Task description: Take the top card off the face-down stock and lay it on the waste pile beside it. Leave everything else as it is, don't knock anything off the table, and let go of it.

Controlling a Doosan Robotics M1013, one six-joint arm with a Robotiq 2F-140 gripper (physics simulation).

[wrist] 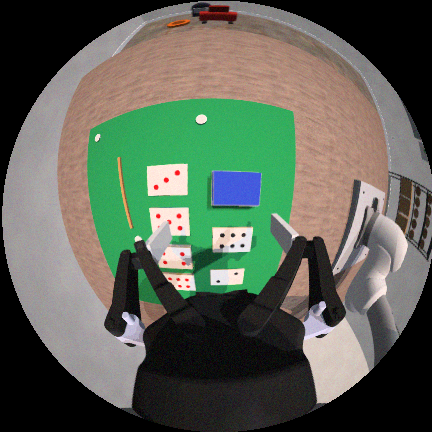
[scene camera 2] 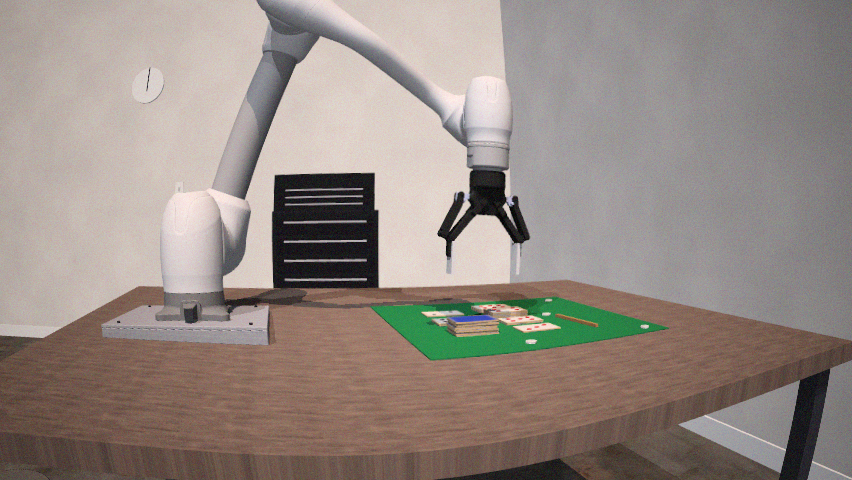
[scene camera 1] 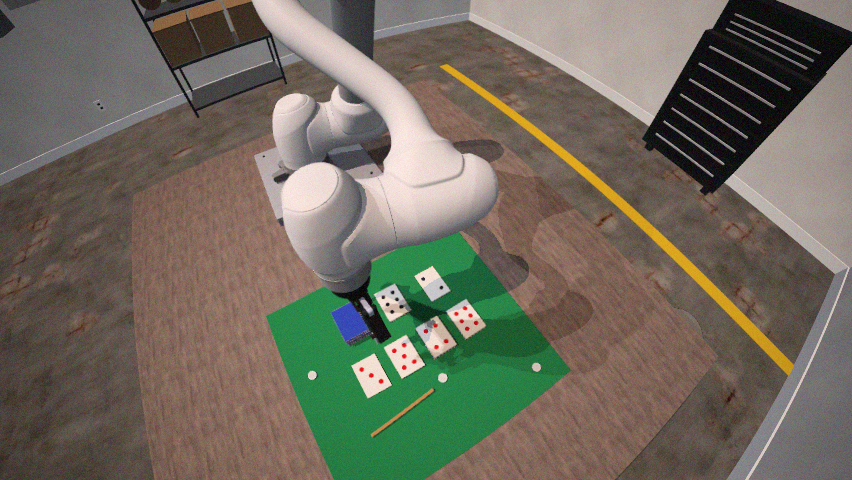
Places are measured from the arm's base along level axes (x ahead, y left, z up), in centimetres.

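Where they show: gripper, fingertip midpoint: (wrist: 219, 226) (scene camera 2: 483, 273); arm's base, link origin: (wrist: 367, 225) (scene camera 2: 195, 315).
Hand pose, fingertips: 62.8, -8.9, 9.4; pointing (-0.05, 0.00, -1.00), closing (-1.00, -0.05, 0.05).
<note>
Things, the pixels of their top centre, and the offset from my fingertips, as dx, dy, dz. Level surfaces: height alone.
- face-down stock, top centre: (wrist: 237, 188) (scene camera 2: 472, 318) (scene camera 1: 348, 320) -3.8, -3.7, -8.5
- face-up card with six black dots, top centre: (scene camera 2: 454, 320) (wrist: 232, 240) (scene camera 1: 392, 302) -3.2, +8.4, -10.9
- card with two black dots, top centre: (scene camera 2: 442, 312) (scene camera 1: 432, 283) (wrist: 226, 277) -2.0, +20.3, -11.2
- green mat, surface height: dz -11.5
- thin wooden stick, top centre: (scene camera 2: 576, 318) (wrist: 122, 192) (scene camera 1: 402, 412) +21.6, -4.2, -10.8
The face-down stock (scene camera 1: 349, 322) (scene camera 2: 471, 319) (wrist: 236, 188) is a thick stack with a blue top card, square on the green mat. Beside it lies a face-up card with six black dots (scene camera 1: 392, 302) (scene camera 2: 439, 321) (wrist: 232, 239), the nearest card to the stock in its row. Past that lies a card with two black dots (scene camera 1: 432, 283) (scene camera 2: 442, 313) (wrist: 227, 277). My gripper (scene camera 2: 483, 265) (wrist: 219, 226) is wide open and empty, pointing down well above the cards. In the wrist view the stock shows ahead of the fingers; in scene camera 1 the arm hides part of the gripper.
A row of red-dotted cards (scene camera 1: 371, 375) (wrist: 167, 180) lies parallel on the green mat (scene camera 1: 298, 333) (scene camera 2: 429, 348) (wrist: 270, 130). White discs (scene camera 1: 312, 375) (scene camera 2: 531, 341) (wrist: 201, 119) and a thin wooden stick (scene camera 1: 402, 412) (scene camera 2: 576, 320) (wrist: 124, 192) also lie on it.
</note>
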